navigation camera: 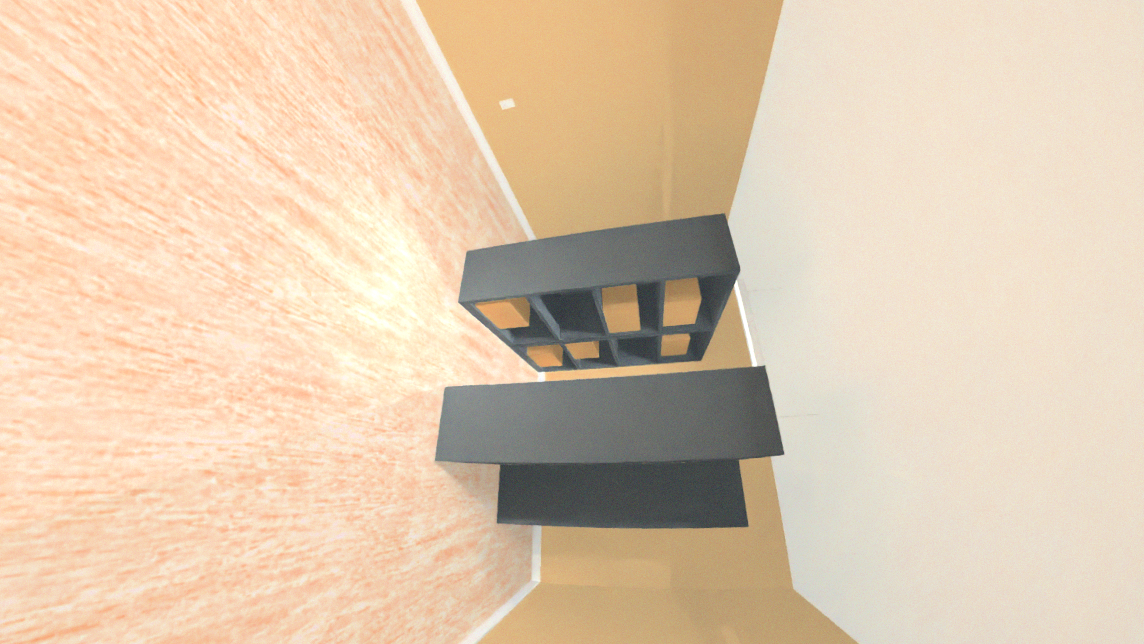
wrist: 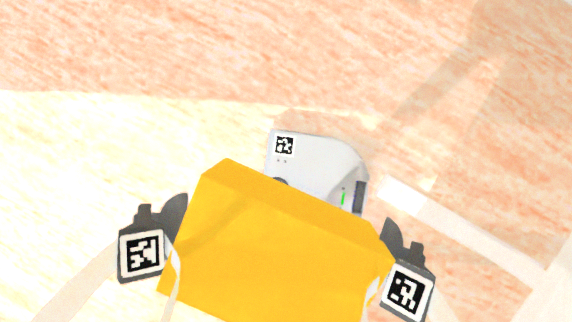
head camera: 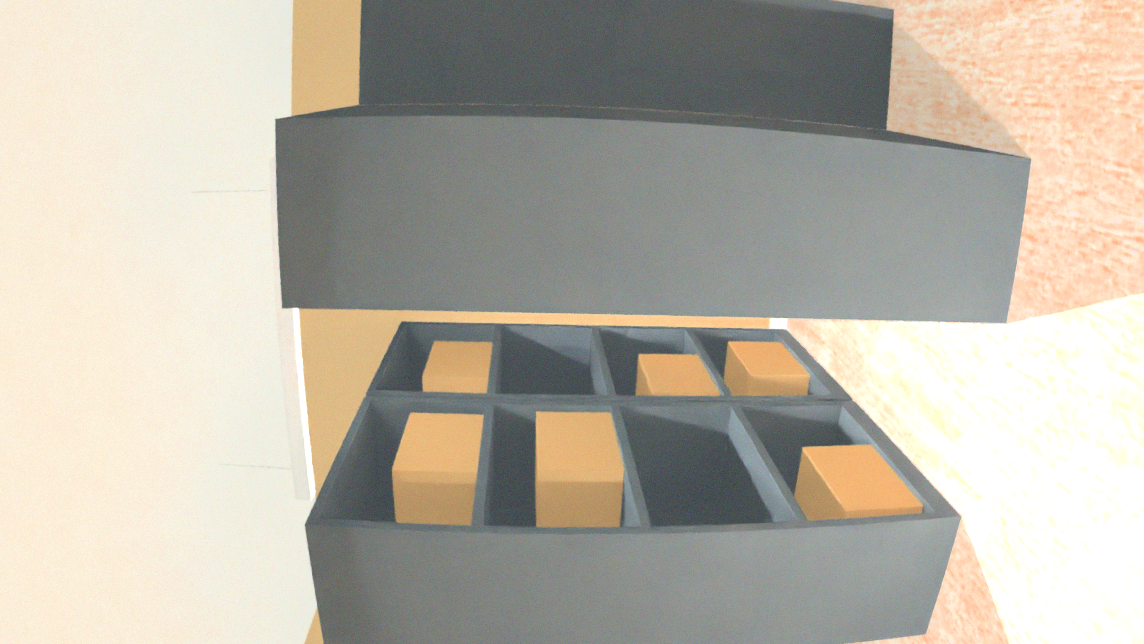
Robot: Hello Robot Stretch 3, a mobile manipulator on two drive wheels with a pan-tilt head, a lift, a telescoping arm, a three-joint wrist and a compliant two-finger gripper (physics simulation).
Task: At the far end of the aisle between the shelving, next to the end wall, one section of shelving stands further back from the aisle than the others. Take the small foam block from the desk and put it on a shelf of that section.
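Seen in the pictures: gripper, fingertip midpoint: [wrist: 280, 228]; robot's base at its link origin: [wrist: 280, 179].
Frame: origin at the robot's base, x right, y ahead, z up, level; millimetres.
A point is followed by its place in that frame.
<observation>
In the wrist view my gripper [wrist: 280, 228] @[y -22, x 124, z 816 mm] is shut on the small foam block [wrist: 272, 270] @[y -21, x 124, z 868 mm], a yellow block with one fingertip against each side. It hangs above the floor in front of my base. The head and navigation views are turned sideways. In them a dark shelving section [head camera: 624, 60] @[y 2572, x 1050, z 995 mm] [navigation camera: 620, 497] @[y 2545, x 1119, z 1006 mm] shows partly behind the end panel of a nearer section [head camera: 640, 216] @[y 1831, x 354, z 1053 mm] [navigation camera: 608, 420] @[y 1829, x 359, z 1045 mm]. The dark section stands further from the aisle than that one. Its shelves do not show. The desk does not show in these views.
Across the aisle, a grey shelving unit [head camera: 632, 572] @[y 2177, x -558, z 1007 mm] [navigation camera: 600, 254] @[y 2217, x -664, z 1043 mm] has compartments holding several brown boxes. An orange wall [head camera: 344, 384] @[y 3996, x -99, z 2215 mm] [navigation camera: 640, 560] @[y 3185, x 2049, z 1090 mm] lies behind the shelving. My grey-white base [wrist: 312, 162] @[y -88, x 93, z 160 mm] shows on the pinkish floor [head camera: 1040, 216] @[y 1734, x 401, z 0 mm] [navigation camera: 240, 320] @[y 754, x -219, z 1 mm] [wrist: 175, 50] @[y 409, x 388, z 1 mm].
</observation>
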